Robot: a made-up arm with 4 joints.
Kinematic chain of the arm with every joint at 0, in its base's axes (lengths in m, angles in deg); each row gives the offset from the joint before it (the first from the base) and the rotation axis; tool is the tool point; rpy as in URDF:
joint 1: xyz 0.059 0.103 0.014 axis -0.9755 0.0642 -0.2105
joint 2: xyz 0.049 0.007 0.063 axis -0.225 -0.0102 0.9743
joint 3: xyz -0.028 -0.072 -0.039 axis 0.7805 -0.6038 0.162
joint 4: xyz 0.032 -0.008 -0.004 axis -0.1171 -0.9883 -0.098
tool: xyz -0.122 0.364 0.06 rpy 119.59 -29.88 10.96
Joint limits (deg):
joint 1: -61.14..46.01
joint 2: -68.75..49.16
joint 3: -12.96..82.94
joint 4: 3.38..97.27
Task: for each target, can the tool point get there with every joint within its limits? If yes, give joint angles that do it. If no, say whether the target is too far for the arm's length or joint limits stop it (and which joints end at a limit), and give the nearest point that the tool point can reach.
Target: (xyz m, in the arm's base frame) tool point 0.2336 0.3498 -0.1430
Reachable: yes | joints 37.35 -29.52 14.62 58.33
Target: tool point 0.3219 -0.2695 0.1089
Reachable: no: joint limits stop it (at a limit: joint 1, joint 2, joint 4) | nearest point 0.2581 -0.0712 0.2997 | short by 0.282 m
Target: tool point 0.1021 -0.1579 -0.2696
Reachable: no: joint limits stop it (at a limit: joint 1, joint 2, joint 3, joint 4) | nearest point -0.0379 0.0721 -0.2533 | short by 0.270 m
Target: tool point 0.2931 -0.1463 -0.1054
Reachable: no: joint limits stop it (at a limit: joint 1, joint 2, joint 3, joint 4) | nearest point 0.3786 0.0454 -0.1557 | short by 0.216 m
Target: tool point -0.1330 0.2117 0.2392
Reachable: yes | joints -27.44 8.56 45.18 26.87
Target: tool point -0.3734 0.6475 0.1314
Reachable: no: too far | nearest point -0.1355 0.3928 0.0851 | short by 0.352 m
